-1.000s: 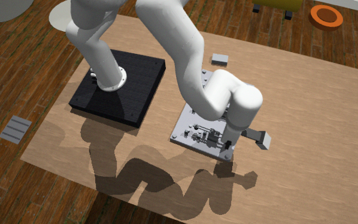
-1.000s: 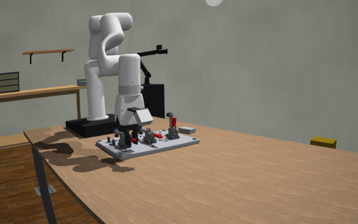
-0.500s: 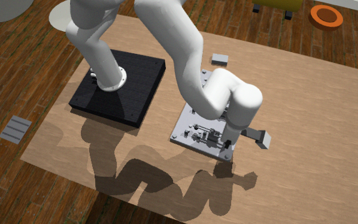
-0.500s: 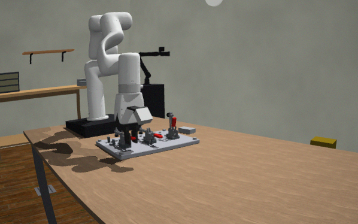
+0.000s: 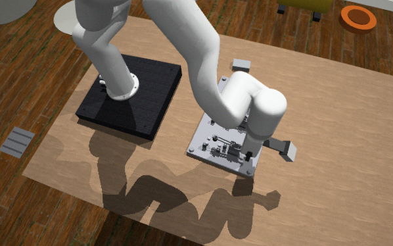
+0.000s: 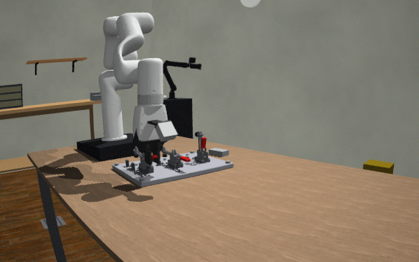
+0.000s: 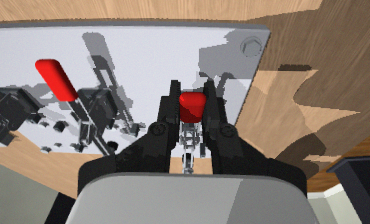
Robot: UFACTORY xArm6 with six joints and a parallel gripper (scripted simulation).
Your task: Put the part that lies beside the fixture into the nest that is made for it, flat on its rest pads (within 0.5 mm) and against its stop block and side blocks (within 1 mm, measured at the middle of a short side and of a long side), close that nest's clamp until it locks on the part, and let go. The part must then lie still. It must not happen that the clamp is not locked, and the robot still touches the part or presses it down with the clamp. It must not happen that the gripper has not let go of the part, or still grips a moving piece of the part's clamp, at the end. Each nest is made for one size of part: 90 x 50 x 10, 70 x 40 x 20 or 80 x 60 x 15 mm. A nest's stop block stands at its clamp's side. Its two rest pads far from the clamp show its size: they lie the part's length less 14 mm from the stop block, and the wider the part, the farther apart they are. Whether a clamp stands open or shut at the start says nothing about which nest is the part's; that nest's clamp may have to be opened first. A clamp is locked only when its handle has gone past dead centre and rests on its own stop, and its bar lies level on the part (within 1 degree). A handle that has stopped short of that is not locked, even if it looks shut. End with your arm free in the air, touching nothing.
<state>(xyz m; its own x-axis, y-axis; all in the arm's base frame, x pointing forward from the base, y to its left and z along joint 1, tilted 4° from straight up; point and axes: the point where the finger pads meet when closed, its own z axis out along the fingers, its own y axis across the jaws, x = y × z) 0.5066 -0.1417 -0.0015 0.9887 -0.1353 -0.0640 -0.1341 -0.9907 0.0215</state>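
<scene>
Right now the clamp is 5 cm behind my hand, 1 cm to the left of it and 2 cm below it. Round my hand: fixture plate 6 cm behind, 12 cm to the left, 7 cm below; then grey block 9 cm behind, 38 cm to the left, 6 cm below.
</scene>
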